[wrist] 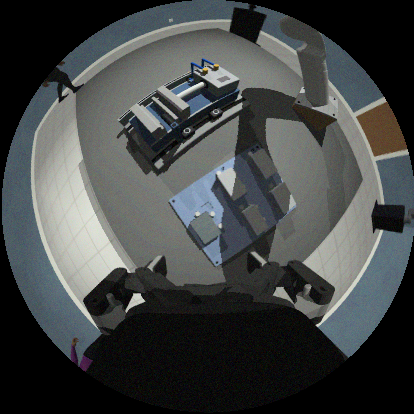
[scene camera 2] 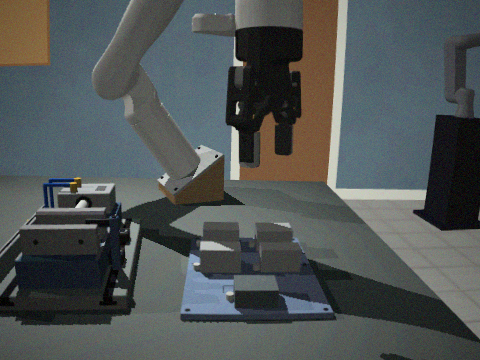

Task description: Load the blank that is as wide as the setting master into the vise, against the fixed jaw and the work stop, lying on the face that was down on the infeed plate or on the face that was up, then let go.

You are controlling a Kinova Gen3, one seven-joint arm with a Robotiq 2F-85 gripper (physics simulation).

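Places are measured from the arm's base along level axes (x ahead, y left, z up), in centimetres.
Pixels of known places: gripper, between the fingertips: [wrist: 206, 263] [scene camera 2: 267, 160]; arm's base, origin of its link: [wrist: 316, 98] [scene camera 2: 185, 168].
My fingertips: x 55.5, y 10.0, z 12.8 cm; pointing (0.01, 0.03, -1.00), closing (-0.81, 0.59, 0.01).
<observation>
Ahead of a thing's pixels: the offset from my fingertips to its top centre. "spot": to the spot under its first point.
My gripper [scene camera 2: 266, 158] [wrist: 206, 263] is open and empty, high above the blue infeed plate {spot: dz -18.5, dx -0.4, dy -7.5 cm} [scene camera 2: 202, 302] [wrist: 184, 204]. A greenish-grey block {dz -16.1, dx -0.8, dy -0.6 cm} [scene camera 2: 256, 292] [wrist: 205, 228] lies at the plate's near end, beside small white pins. Four grey blocks stand in two rows behind it: middle left [scene camera 2: 220, 260] [wrist: 231, 184], middle right [scene camera 2: 280, 258] [wrist: 254, 219], back left [scene camera 2: 221, 232] [wrist: 262, 161] and back right [scene camera 2: 274, 234] [wrist: 280, 196]. Their exact widths are hard to compare. The vise {dz -9.5, dx -14.8, dy -27.2 cm} [scene camera 2: 60, 272] has a near jaw [scene camera 2: 60, 241] [wrist: 147, 120] and a screw-side jaw [wrist: 173, 101], with no block between them.
The vise's grey housing {spot: dz -9.8, dx -21.6, dy -23.8 cm} [scene camera 2: 102, 192] [wrist: 218, 80] carries blue handles with yellow ends. The arm's wedge base [scene camera 2: 207, 182] [wrist: 320, 117] stands behind the plate. A black pedestal [scene camera 2: 452, 172] [wrist: 390, 217] stands off the table. The arm's shadow crosses the plate.
</observation>
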